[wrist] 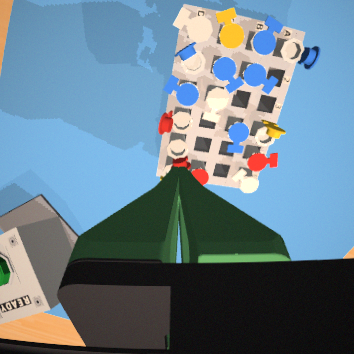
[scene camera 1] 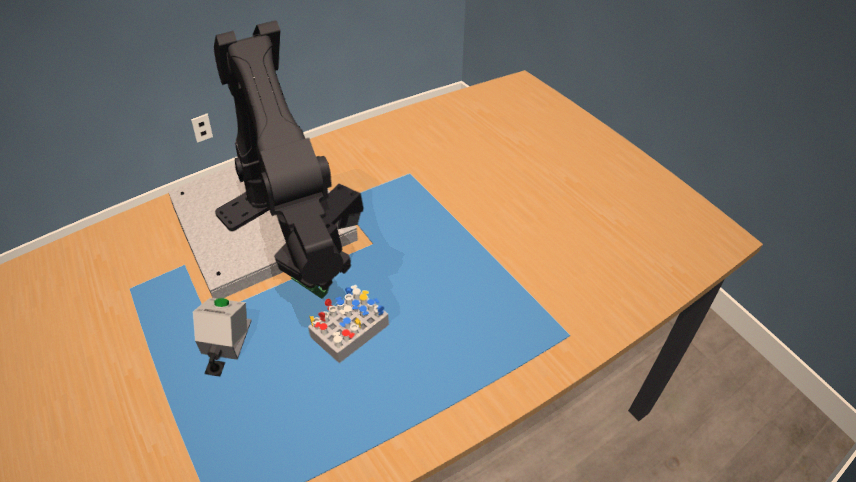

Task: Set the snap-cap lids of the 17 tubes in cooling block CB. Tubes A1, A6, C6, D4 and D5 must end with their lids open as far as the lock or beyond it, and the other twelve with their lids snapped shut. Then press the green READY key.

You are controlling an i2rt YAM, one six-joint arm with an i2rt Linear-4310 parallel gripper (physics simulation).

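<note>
The grey cooling block holds tubes with coloured lids. In the wrist view, A1's blue lid, D2's blue lid, D4's red lid, A4's yellow lid and D5's red lid stand open. C6's red lid, A5's red lid and A6's white lid look closed. D6 is mostly hidden by the fingers. My gripper is shut and empty, its tips over the D5–D6 end. The green READY key tops its box.
The grey key box stands left of the block on the blue mat. A black square piece is at its front. The arm's pale base plate lies behind on the wooden table.
</note>
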